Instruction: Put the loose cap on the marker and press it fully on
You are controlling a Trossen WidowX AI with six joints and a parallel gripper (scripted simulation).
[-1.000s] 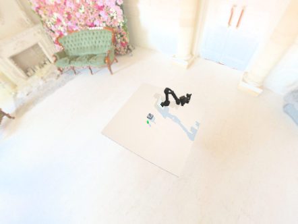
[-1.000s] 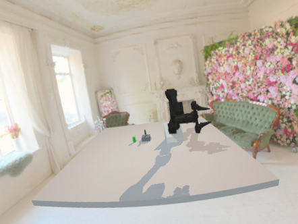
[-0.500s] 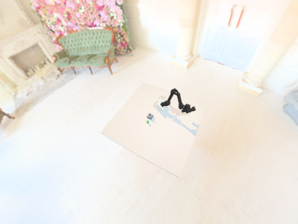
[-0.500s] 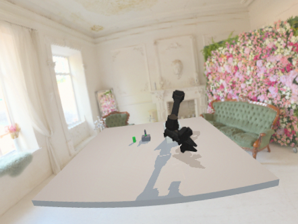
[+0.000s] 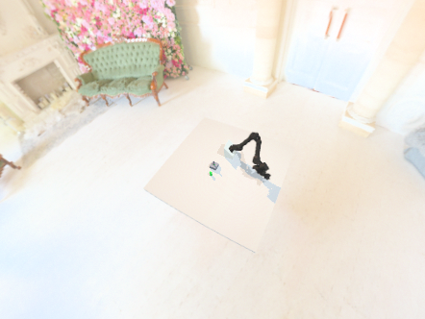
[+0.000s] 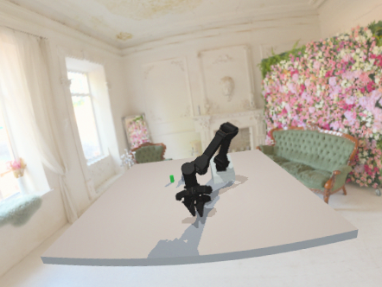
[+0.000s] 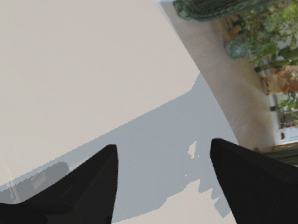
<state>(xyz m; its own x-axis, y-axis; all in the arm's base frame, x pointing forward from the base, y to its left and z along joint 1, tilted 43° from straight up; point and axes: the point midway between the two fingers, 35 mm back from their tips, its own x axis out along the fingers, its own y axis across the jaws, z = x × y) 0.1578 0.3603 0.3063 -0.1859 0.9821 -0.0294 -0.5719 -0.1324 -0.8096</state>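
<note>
Now: the green marker cap 560 mm to the right of my gripper tip, 200 mm ahead of it and 40 mm below it.
</note>
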